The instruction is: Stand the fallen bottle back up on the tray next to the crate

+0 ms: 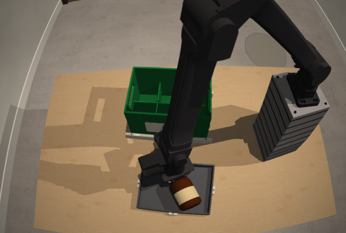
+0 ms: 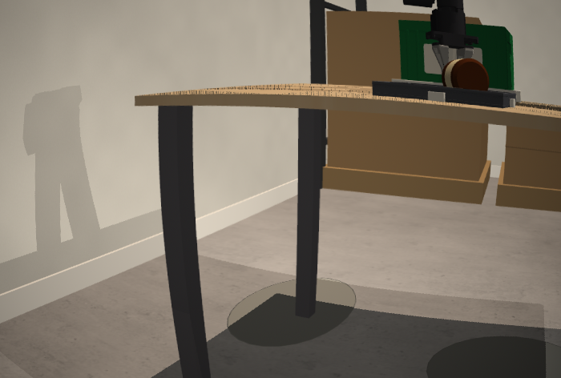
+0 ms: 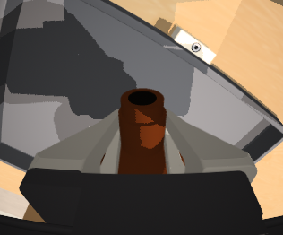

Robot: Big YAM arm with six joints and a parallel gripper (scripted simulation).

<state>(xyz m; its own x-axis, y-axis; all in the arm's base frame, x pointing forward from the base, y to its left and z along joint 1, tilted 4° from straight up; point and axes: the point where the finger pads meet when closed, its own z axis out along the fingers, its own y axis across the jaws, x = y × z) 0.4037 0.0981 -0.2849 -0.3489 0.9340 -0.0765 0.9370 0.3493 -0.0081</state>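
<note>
The dark tray lies 4 cm to the left of my hand and 3 cm below it. Also, from my hand: brown bottle 5 cm to the left, 2 cm behind; then green crate 25 cm to the right, 4 cm above.
</note>
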